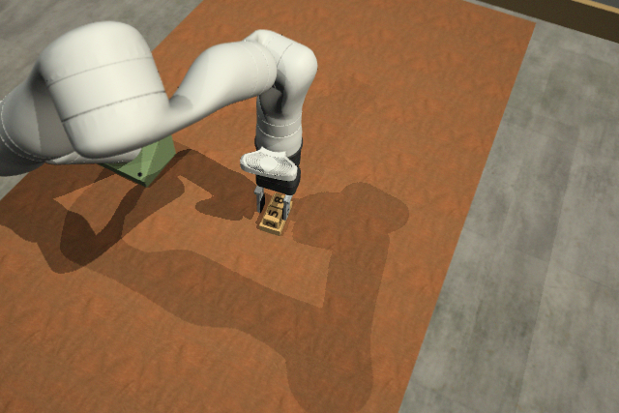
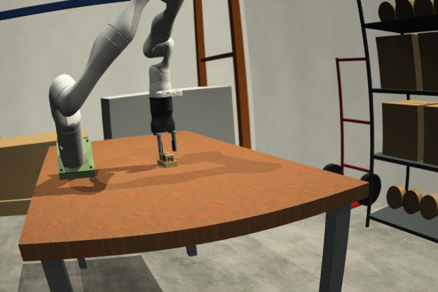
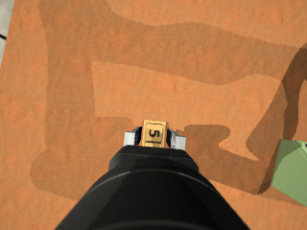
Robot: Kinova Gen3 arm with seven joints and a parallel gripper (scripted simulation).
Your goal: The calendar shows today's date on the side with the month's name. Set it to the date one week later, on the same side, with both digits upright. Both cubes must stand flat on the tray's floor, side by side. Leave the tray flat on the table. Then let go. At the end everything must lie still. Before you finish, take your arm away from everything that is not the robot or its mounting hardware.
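Now: the wooden calendar tray 6 cm below my hand and 2 cm to the left of it.
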